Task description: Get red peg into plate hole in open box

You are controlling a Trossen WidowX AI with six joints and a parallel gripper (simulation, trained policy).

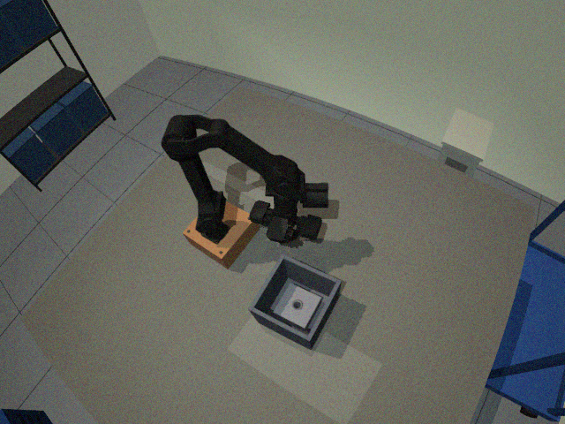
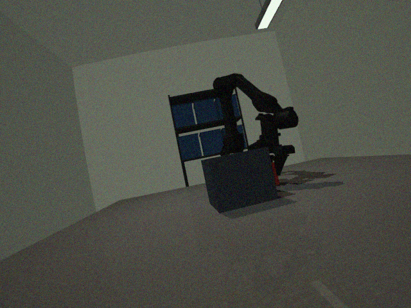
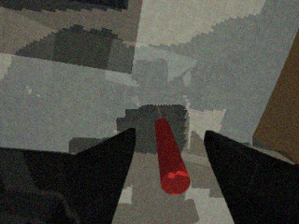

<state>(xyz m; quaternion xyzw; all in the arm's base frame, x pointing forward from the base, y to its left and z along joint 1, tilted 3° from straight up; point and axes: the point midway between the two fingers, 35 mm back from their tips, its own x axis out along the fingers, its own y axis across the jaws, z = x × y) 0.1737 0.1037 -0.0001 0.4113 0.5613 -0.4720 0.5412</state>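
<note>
Right now the red peg is 10 mm to the left of my gripper tip. From my gripper tip the other things lie so: light plate (140 mm ahead, 160 mm to the right, 10 mm above).
</note>
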